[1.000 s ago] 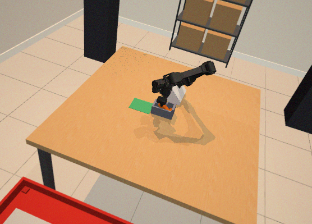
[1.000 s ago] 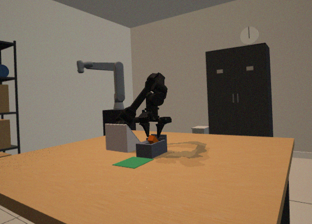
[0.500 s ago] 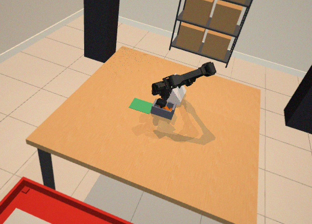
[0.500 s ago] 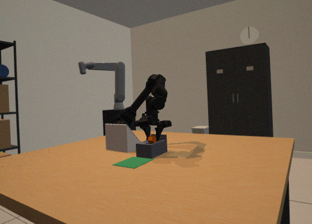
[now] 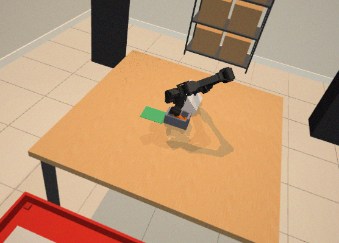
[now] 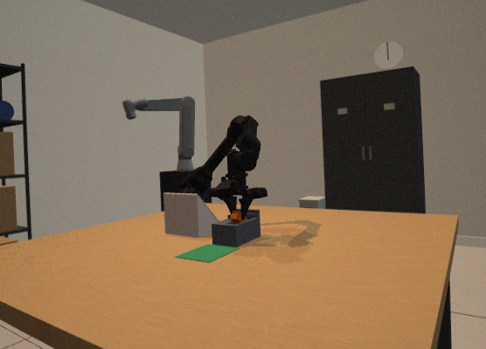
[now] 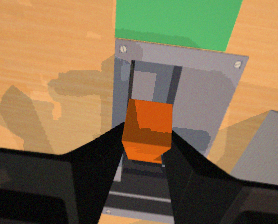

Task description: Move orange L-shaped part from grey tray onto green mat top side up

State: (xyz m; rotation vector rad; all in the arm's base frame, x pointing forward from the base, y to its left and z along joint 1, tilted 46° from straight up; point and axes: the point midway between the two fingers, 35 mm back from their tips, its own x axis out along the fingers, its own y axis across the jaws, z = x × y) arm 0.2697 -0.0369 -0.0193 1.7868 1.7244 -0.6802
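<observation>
My gripper tip is 14 cm to the left of the green mat, 8 cm above it and 1 cm past it. From my gripper tip the other things lie so: orange L-shaped part 4 cm to the left, 3 cm below, 2 cm behind.
</observation>
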